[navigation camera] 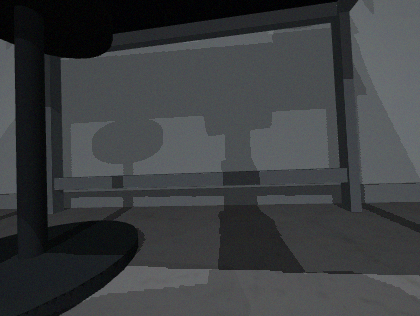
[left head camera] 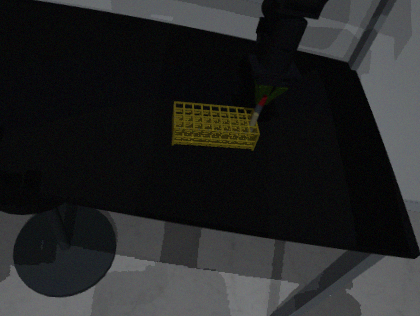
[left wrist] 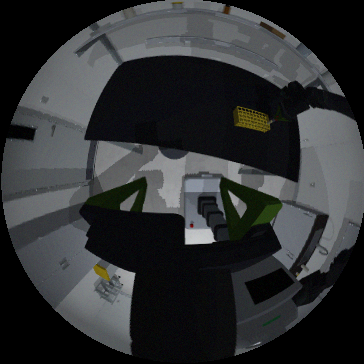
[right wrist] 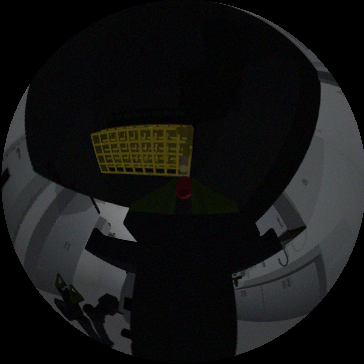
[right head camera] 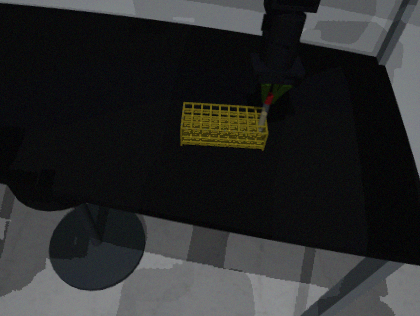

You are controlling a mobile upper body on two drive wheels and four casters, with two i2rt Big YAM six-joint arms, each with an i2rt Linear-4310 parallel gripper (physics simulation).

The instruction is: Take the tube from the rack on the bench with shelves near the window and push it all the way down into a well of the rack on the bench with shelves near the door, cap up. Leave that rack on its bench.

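Frame: origin at the left arm's base, x ahead, y left, z up, level; millimetres.
Seen in the pictures: left gripper, fingertip midpoint: (left wrist: 182, 180); right gripper, fingertip midpoint: (left head camera: 260, 103) (left wrist: 275, 118) (right wrist: 183, 181) (right head camera: 267, 101); left arm's base, origin of the base link: (right wrist: 105, 306).
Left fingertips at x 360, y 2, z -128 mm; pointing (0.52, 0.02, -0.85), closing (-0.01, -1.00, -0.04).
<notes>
Pixels of each thing's top centre, then the offset from my left fingertips to it. Level surfaces: height alone.
- yellow rack, middle of its top: (right wrist: 135, 152) (right head camera: 224, 117) (left head camera: 216, 117) (left wrist: 254, 117) 297 mm ahead, 354 mm right, 311 mm down
- tube, middle of its top: (right wrist: 182, 192) (right head camera: 268, 94) (left head camera: 262, 96) 281 mm ahead, 440 mm right, 226 mm down
- dark bench, its level: 368 mm down
- stool's round base, middle of its top: (navigation camera: 33, 253) (left head camera: 65, 245) (right head camera: 97, 241) (left wrist: 174, 141) 422 mm ahead, 156 mm left, 1252 mm down
A yellow rack (left head camera: 212, 146) (right head camera: 222, 146) (left wrist: 251, 119) (right wrist: 187, 131) stands on the dark bench. My right gripper (left head camera: 265, 99) (right head camera: 270, 97) (left wrist: 275, 118) is shut on the tube (left head camera: 255, 116) (right head camera: 263, 118) (right wrist: 183, 168) near its red cap, at the rack's right end. The tube is cap up and looks slanted in the head views. Its lower part overlaps the end column of wells; how deep it sits, and in exactly which well, I cannot tell. My left gripper (left wrist: 182, 180) is open and empty, away from the rack, on the near side of the bench.
The dark bench (left head camera: 125, 170) (right head camera: 150, 170) extends around the rack, with its right edge beyond the arm. A stool's round base (left head camera: 65, 255) (right head camera: 97, 255) (navigation camera: 100, 235) stands on the floor at the near left. A low crossbar (navigation camera: 200, 181) runs between the bench legs.
</notes>
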